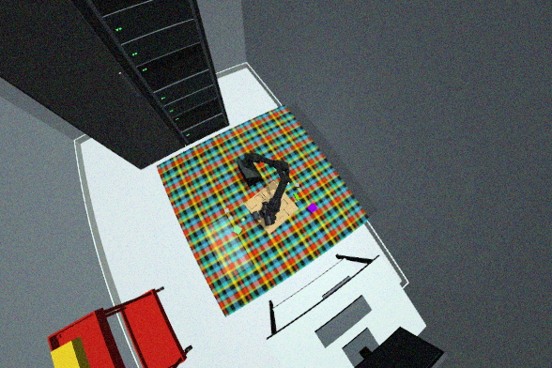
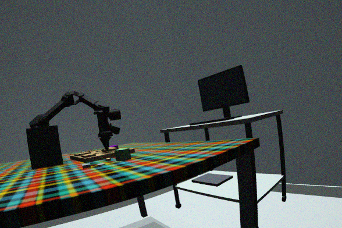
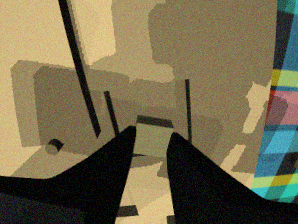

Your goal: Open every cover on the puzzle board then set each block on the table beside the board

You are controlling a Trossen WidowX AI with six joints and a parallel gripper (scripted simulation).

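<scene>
Now: the grey piece 260 mm to the right of my gripper tip, 140 mm behind it and 30 mm below it. The rest, counted from my gripper tip: bright green block (270 mm to the left, 40 mm behind, 30 mm below); purple block (340 mm to the left, 100 mm ahead, 20 mm below); pale green block (230 mm to the right, 30 mm ahead, 10 mm below).
</scene>
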